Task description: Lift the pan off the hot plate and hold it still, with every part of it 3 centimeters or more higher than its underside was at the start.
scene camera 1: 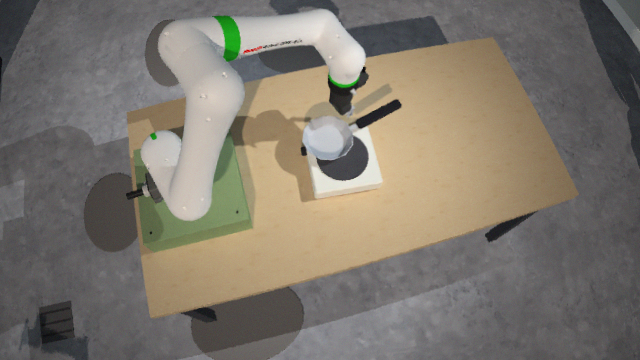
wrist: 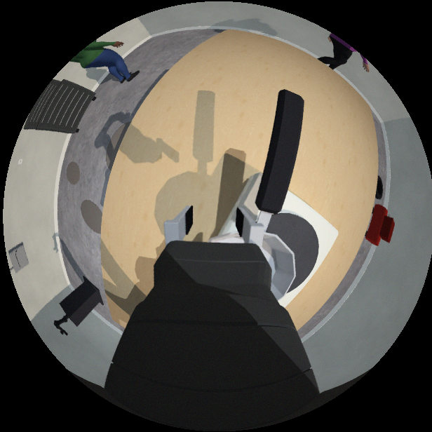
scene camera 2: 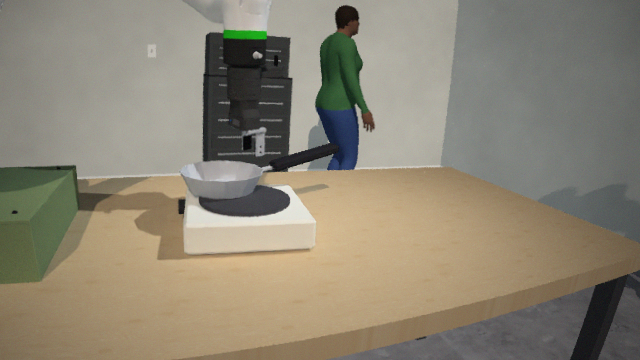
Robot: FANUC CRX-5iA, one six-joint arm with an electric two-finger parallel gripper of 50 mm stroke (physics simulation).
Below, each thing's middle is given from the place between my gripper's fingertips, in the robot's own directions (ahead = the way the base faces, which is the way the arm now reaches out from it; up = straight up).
I see the light grey pan [scene camera 2: 219, 179] 8 cm to the right of my hand, 2 cm below it and 1 cm ahead of it. Also, from my hand: white hot plate [scene camera 2: 272, 217] 14 cm to the right, 10 cm below, 6 cm behind.
